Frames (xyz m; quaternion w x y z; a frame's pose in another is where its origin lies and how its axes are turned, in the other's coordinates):
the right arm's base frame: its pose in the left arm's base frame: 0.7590 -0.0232 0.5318 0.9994 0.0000 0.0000 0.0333
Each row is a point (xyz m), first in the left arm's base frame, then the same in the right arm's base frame.
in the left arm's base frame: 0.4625 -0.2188 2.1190
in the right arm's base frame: -0.3089 -0.1754 1.5872
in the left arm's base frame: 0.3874 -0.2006 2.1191
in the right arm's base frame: -0.3826 -0.1523 1.5873
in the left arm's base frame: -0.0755 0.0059 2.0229
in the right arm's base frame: -0.8307 0.0846 1.4911
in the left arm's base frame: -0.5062 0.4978 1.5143
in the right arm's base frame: -1.2277 0.6041 0.9825
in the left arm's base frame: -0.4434 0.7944 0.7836
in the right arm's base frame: -1.1453 0.8958 0.2518
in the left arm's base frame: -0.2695 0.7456 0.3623
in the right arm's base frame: -0.9750 0.8356 -0.1695
